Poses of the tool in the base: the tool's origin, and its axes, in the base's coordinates. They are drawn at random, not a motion.
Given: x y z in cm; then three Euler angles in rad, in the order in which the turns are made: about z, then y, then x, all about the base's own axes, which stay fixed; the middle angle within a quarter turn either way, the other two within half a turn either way.
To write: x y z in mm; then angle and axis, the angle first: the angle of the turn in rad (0 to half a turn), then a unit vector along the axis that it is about. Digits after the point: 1 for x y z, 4 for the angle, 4 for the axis.
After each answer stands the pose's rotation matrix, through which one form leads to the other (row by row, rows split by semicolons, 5 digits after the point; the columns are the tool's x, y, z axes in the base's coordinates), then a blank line. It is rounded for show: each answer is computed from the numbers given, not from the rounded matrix.
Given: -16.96, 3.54, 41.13, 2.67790, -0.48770, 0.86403
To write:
-169.6, 35.4, 411.3, 2.5304, -0.1259, -0.4675, 0.8750
-0.79013 -0.39511 -0.46860; 0.60916 -0.42143 -0.67181; 0.06796 -0.81626 0.57367

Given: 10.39, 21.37, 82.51, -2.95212, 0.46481, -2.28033
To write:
103.9, 213.7, 825.1, 2.8001, 0.1820, 0.8841, 0.4305
-0.87791 0.16836 0.44825; 0.45669 0.57577 0.67818; -0.14391 0.80009 -0.58236

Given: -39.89, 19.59, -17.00, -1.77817, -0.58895, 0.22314
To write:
-398.9, 195.9, -170.0, 1.9184, 0.3555, -0.1209, -0.9268
-0.17120 0.81371 -0.55549; -0.92900 -0.32108 -0.18401; -0.32809 0.48455 0.81091

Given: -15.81, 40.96, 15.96, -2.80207, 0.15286, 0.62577
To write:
-158.1, 409.6, 159.6, 2.7726, -0.0201, 0.3202, -0.9471
-0.93192 0.32915 0.15227; -0.35402 -0.73454 -0.57889; -0.07870 -0.59339 0.80106

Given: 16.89, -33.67, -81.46, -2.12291, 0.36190, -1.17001
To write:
168.9, -336.7, -814.6, 2.5046, -0.4168, -0.4223, -0.8049
-0.49051 0.79627 0.35405; -0.16119 -0.48218 0.86111; 0.85639 0.36532 0.36487

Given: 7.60, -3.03, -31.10, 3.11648, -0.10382, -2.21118
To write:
76.0, -30.3, -311.0, 3.0601, 0.0345, -0.8929, -0.4489
-0.99430 -0.02497 -0.10363; -0.09808 0.59523 0.79755; 0.04177 0.80317 -0.59429

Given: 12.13, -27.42, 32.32, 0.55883, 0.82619, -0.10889
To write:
121.3, -274.2, 323.2, 0.9683, 0.1346, 0.8574, 0.4968
0.57459 -0.35930 0.73535; 0.45930 0.88522 0.07365; -0.67742 0.29543 0.67367

